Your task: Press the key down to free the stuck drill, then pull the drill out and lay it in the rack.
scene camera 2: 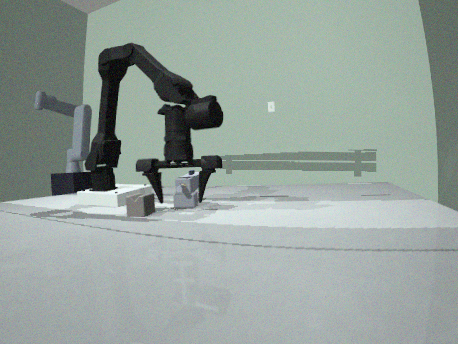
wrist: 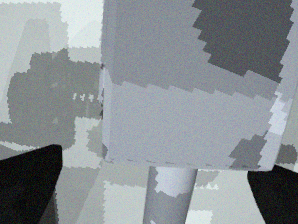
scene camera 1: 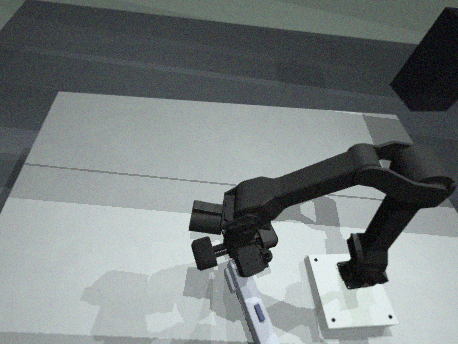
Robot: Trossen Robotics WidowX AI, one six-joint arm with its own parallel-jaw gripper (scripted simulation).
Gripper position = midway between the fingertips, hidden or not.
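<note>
Scene camera 1 shows my gripper (scene camera 1: 230,256), open and holding nothing. In scene camera 2 I also see the gripper (scene camera 2: 180,203). The wrist view has my gripper (wrist: 158,163) in it too, together with a housing (wrist: 177,91).
</note>
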